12 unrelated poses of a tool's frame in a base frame.
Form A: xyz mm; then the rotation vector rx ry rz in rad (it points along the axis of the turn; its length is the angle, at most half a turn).
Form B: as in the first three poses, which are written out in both.
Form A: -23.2 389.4 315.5 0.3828 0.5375 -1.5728
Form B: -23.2 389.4 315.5 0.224 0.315 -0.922 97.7
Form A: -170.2 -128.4 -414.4 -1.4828 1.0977 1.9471
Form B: -170.2 -128.4 -414.4 -0.553 0.409 0.726 153.7
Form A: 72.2 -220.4 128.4 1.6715 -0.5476 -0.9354
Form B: 72.2 -220.4 128.4 0.839 -0.275 -0.470 114.1
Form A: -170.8 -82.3 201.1 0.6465 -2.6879 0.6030
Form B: -170.8 -82.3 201.1 0.228 -0.950 0.213 162.1
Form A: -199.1 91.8 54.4 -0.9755 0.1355 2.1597
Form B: -199.1 91.8 54.4 -0.411 0.057 0.910 136.0
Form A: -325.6 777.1 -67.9 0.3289 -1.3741 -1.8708
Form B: -325.6 777.1 -67.9 0.140 -0.586 -0.798 134.3
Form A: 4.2 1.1 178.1 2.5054 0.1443 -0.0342
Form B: 4.2 1.1 178.1 0.998 0.057 -0.014 143.8
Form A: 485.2 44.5 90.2 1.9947 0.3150 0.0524
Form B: 485.2 44.5 90.2 0.987 0.156 0.026 115.7
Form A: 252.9 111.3 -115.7 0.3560 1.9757 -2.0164
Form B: 252.9 111.3 -115.7 0.125 0.694 -0.709 163.0
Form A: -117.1 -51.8 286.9 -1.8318 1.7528 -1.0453
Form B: -117.1 -51.8 286.9 -0.668 0.639 -0.381 157.1
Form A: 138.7 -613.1 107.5 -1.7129 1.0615 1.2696
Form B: 138.7 -613.1 107.5 -0.719 0.446 0.533 136.5
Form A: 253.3 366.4 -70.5 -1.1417 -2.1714 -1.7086
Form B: 253.3 366.4 -70.5 -0.382 -0.726 -0.572 171.3
